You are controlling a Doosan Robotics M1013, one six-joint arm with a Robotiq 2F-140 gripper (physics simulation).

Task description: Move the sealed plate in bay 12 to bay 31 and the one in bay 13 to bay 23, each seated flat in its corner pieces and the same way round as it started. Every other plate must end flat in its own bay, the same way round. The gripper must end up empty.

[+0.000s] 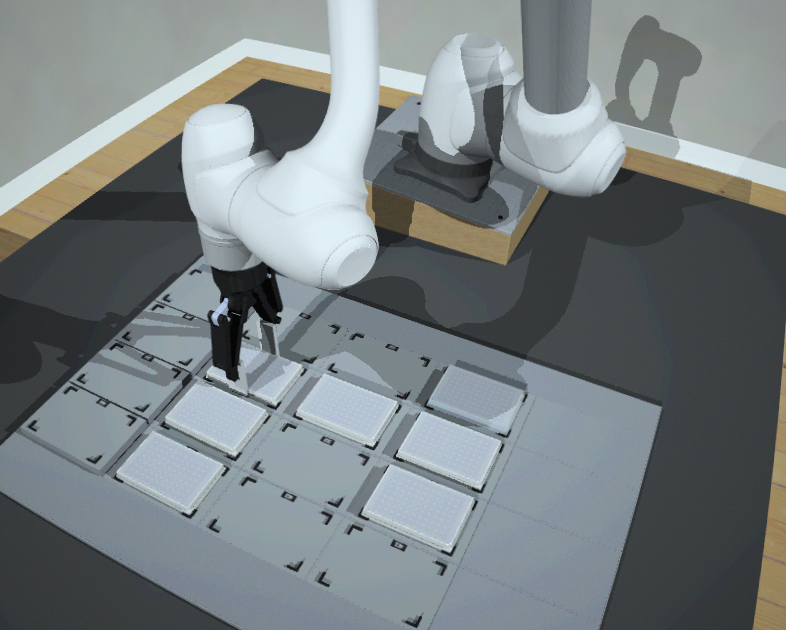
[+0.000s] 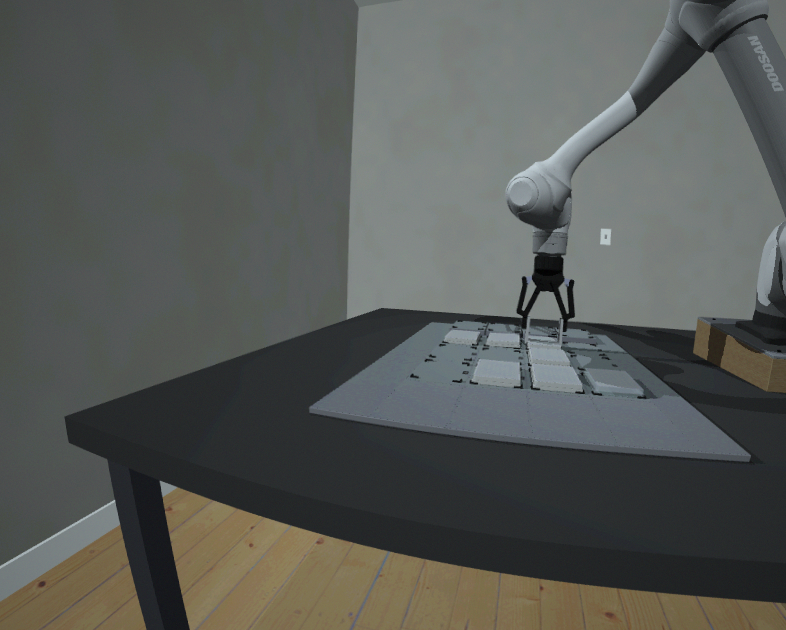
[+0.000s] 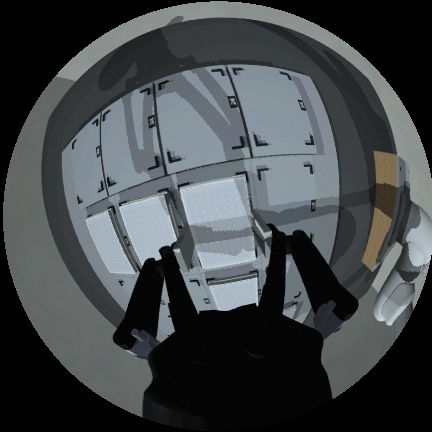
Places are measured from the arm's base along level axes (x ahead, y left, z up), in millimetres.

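Pixels of known places: gripper, fingertip midpoint: (image 1: 255, 372) (image 2: 542, 343) (image 3: 220, 226); arm's base, origin of the base link: (image 1: 452, 166) (image 2: 784, 336) (image 3: 399, 216).
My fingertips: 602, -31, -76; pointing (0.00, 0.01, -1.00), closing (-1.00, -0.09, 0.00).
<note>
For each thing: its top centre in the pictures, then the offset to it from my fingertips, as dx, dy, dz. "pt": a spot on its surface instead.
- white sealed plate, middle of its top: (image 3: 221, 228) (image 1: 254, 368) (image 2: 543, 340) +0, +0, +9
- Bay 13, surface spot: (image 3: 285, 185) pt -98, -48, -6
- Bay 12, surface spot: (image 1: 387, 366) pt -126, +165, -6
- bay 33, surface spot: (image 3: 147, 220) pt +100, -23, +10
- bay 22, surface spot: (image 1: 347, 408) pt -10, +166, +9
- bay 43, surface spot: (image 1: 170, 470) pt +215, +21, +8
- bay 21, surface spot: (image 1: 450, 449) pt -23, +330, +9
- bay 11, surface spot: (image 1: 476, 395) pt -133, +317, +9
My gripper (image 1: 255, 367) (image 2: 545, 331) (image 3: 220, 226) points down and is shut on the white sealed plate (image 1: 278, 375) (image 2: 544, 341) (image 3: 220, 210), a finger on each side. The plate is level over bay 23, low at its corner pieces; whether it rests fully on them I cannot tell. Bay 13 (image 1: 322, 339) (image 3: 285, 185), beside it toward the robot base, holds no plate. A sealed plate (image 1: 419, 504) (image 2: 496, 372) lies flat in bay 31. Bay 12 (image 1: 387, 366) holds no plate. I place the bays by their layout, as the labels are too small to read.
Plates lie beside the held one in bay 33 (image 1: 216, 418) (image 3: 147, 220) and bay 22 (image 1: 347, 408) (image 3: 232, 292). Others lie in bay 43 (image 1: 170, 470), bay 21 (image 1: 450, 449) and bay 11 (image 1: 476, 395). The robot's base block (image 1: 446, 229) stands at the back.
</note>
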